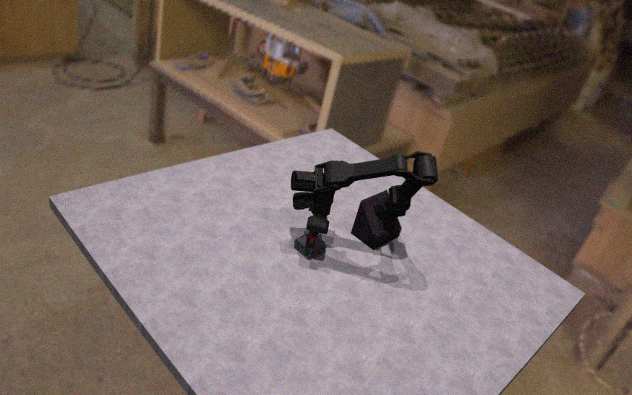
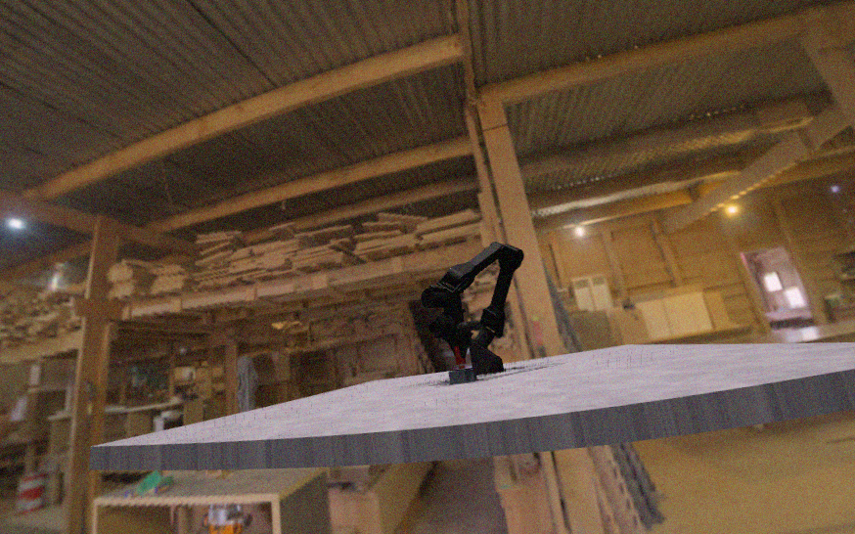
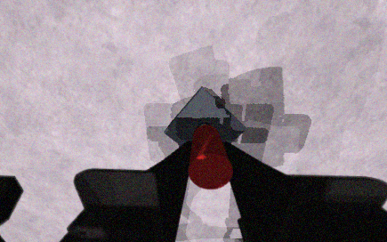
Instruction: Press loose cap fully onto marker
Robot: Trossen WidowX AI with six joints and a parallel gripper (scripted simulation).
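My gripper tip is now 1 cm below the red cap.
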